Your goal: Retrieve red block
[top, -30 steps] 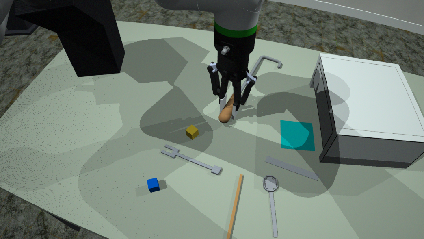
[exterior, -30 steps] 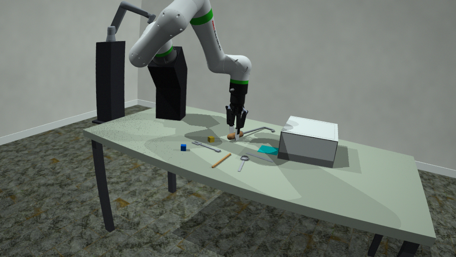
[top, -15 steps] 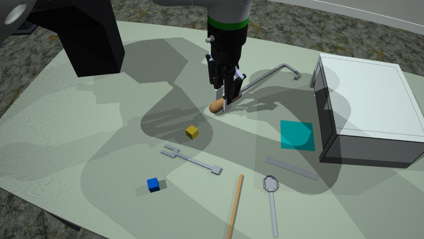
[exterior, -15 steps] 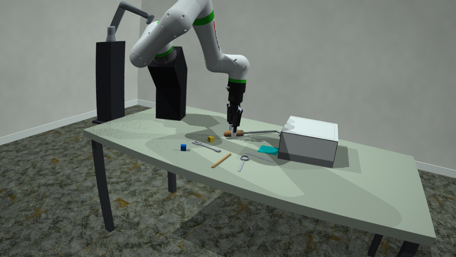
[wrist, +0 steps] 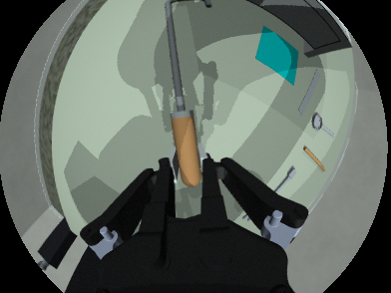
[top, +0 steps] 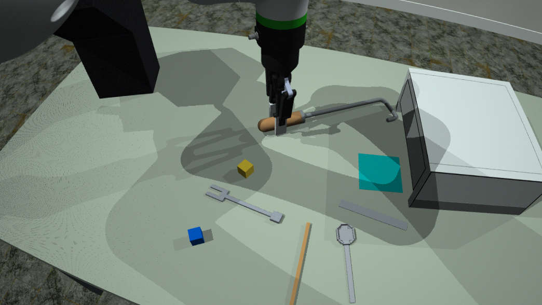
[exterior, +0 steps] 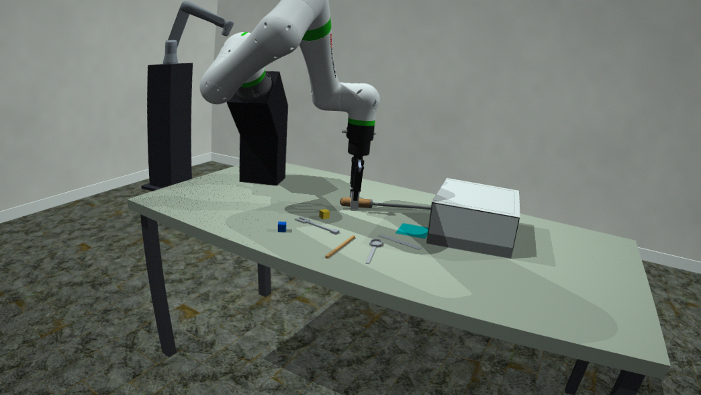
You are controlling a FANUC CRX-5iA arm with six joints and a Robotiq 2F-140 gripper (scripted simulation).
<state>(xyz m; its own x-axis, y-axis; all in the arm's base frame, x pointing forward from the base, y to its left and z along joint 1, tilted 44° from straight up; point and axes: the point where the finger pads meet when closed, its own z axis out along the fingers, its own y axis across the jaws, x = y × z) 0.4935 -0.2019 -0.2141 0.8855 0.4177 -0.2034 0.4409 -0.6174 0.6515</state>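
Right now my hand is 24 cm short of the teal square, 11 cm to the left of it and 4 cm above it. Round my hand: yellow cube 14 cm to the right, 6 cm behind, 3 cm below; then flat grey bar 22 cm to the right, 22 cm ahead, 4 cm below; then grey fork tool 22 cm to the right, 5 cm behind, 3 cm below.
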